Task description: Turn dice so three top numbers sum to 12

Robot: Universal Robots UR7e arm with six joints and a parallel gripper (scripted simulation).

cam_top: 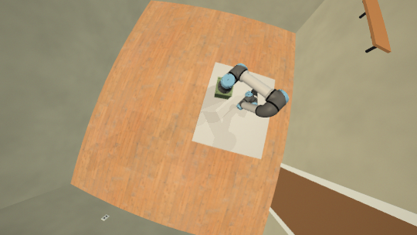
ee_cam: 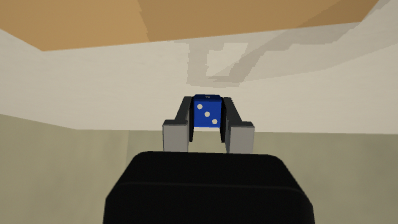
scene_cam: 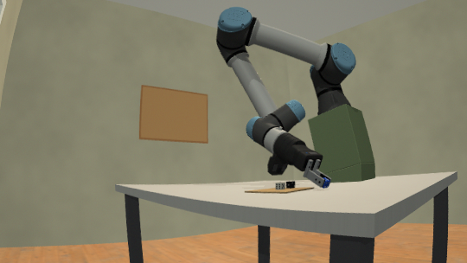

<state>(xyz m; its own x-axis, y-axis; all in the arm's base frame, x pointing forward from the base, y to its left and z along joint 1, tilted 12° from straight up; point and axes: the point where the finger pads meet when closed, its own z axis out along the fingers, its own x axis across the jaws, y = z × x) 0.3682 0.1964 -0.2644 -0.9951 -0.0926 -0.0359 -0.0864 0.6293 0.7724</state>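
My hand is 130 mm to the left of the white die, 40 mm short of it and 10 mm above it. From my hand the other things lie so: blue die 10 mm to the left, 10 mm below; black die 140 mm to the right, 10 mm below, 10 mm behind; tan mat 130 mm to the right, 40 mm ahead, 20 mm below.
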